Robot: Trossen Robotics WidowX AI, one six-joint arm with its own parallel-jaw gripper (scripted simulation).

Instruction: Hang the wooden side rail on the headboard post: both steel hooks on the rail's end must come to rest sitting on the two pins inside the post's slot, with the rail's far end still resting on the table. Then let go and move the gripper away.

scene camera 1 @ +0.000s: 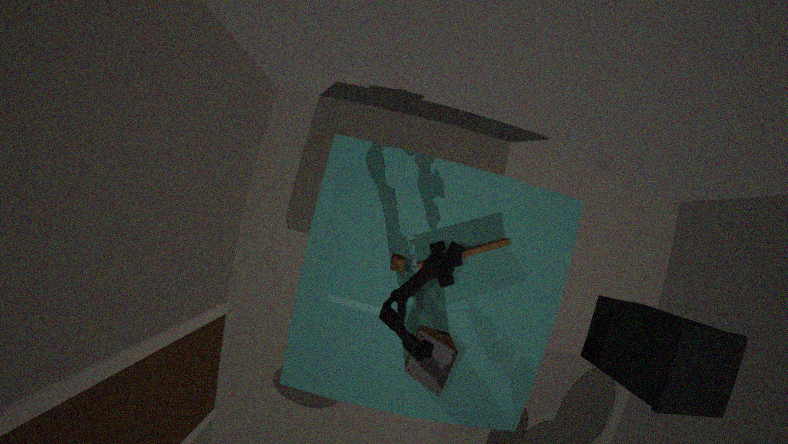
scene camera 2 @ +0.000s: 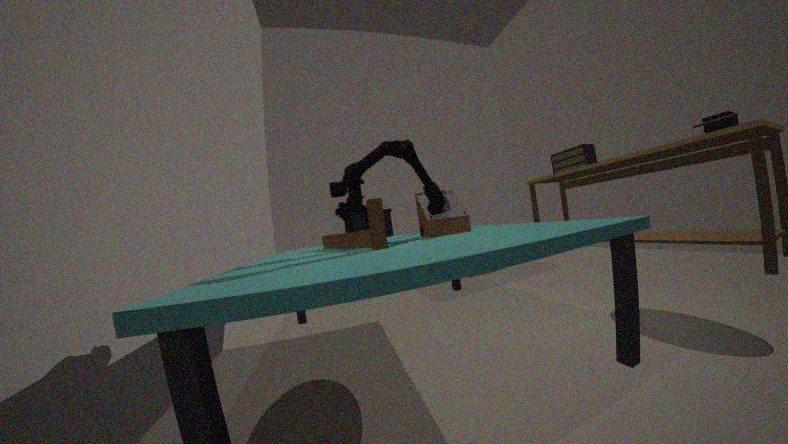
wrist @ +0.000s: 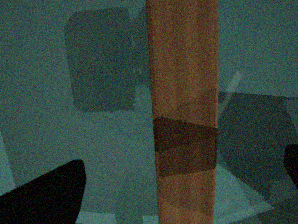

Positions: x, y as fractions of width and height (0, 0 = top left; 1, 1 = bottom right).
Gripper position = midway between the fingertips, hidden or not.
My gripper (wrist: 0.63, 0.73) is open, holding nothing. Also in view: a wooden side rail (scene camera 2: 0.46, 0.54) and a headboard post (scene camera 2: 0.48, 0.48).
The wooden side rail is seen too in the wrist view (wrist: 0.62, 0.22).
